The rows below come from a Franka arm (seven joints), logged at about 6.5 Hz.
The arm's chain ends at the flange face. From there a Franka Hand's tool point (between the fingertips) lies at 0.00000 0.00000 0.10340 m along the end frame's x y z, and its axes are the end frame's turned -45 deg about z.
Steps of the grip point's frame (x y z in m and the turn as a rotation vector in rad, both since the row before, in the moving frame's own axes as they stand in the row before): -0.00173, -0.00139, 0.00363, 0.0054, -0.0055, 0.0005; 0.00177, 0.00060, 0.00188, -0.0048, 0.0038, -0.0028; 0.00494, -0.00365, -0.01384, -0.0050, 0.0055, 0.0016; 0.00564, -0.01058, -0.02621, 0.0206, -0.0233, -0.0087
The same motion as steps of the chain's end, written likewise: -0.00141, 0.00023, 0.00363, -0.0001, -0.0077, 0.0005; 0.00105, -0.00090, 0.00188, -0.0007, 0.0061, -0.0028; 0.00014, -0.00604, -0.01384, 0.0004, 0.0074, 0.0016; -0.00028, -0.01168, -0.02616, -0.0019, -0.0310, -0.0087
